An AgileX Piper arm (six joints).
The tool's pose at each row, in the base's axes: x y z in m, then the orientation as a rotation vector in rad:
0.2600, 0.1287, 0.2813, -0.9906, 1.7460, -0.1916
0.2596, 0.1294, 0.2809, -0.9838, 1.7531, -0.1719
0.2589, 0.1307, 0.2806, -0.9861, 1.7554, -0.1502
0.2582, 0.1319, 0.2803, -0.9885, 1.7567, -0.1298
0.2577, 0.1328, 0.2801, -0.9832, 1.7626, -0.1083
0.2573, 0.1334, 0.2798, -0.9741, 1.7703, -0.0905
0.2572, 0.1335, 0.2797, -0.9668, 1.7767, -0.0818
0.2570, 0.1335, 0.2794, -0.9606, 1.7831, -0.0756
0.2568, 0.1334, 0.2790, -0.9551, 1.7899, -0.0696
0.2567, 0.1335, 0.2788, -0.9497, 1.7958, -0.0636
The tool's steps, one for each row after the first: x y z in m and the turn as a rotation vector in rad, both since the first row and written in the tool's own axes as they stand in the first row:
-0.0002, 0.0009, 0.0001, -0.0098, -0.0027, 0.0154
-0.0008, 0.0023, 0.0000, -0.0247, -0.0087, 0.0244
-0.0014, 0.0036, -0.0001, -0.0386, -0.0150, 0.0325
-0.0018, 0.0045, -0.0001, -0.0502, -0.0189, 0.0473
-0.0020, 0.0053, -0.0001, -0.0580, -0.0203, 0.0635
-0.0019, 0.0054, -0.0001, -0.0610, -0.0192, 0.0740
-0.0017, 0.0057, -0.0002, -0.0631, -0.0169, 0.0826
-0.0013, 0.0060, -0.0002, -0.0656, -0.0140, 0.0908
-0.0013, 0.0062, -0.0002, -0.0679, -0.0119, 0.0987

